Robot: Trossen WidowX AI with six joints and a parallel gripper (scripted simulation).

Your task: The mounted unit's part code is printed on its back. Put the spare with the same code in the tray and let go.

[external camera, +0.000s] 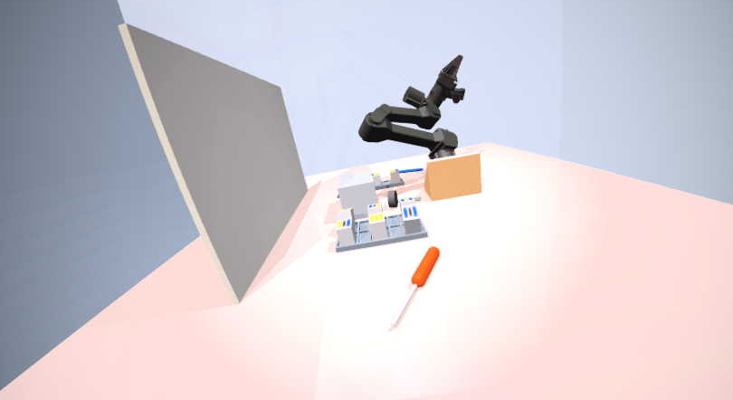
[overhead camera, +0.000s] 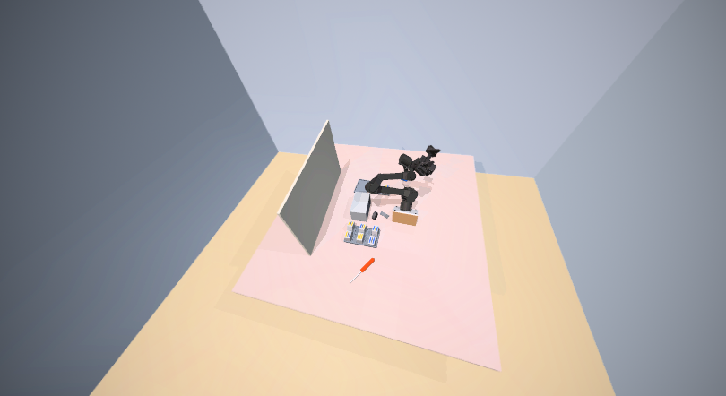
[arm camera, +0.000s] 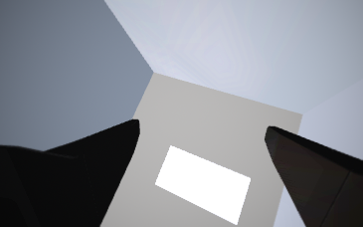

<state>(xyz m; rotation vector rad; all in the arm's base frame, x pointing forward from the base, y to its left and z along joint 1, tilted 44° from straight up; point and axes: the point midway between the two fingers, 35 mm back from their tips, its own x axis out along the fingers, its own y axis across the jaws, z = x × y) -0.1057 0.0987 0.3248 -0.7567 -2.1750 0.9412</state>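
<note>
Now: gripper tip 350 mm short of the grey spare block, 10 mm to the left of it and 360 mm above it. Also, from my gripper tip: grey mounted unit: 390 mm ahead, 190 mm to the left, 350 mm below; black cylinder: 290 mm ahead, 210 mm to the left, 380 mm below; rack: 310 mm ahead, 10 mm to the right, 390 mm below.
</note>
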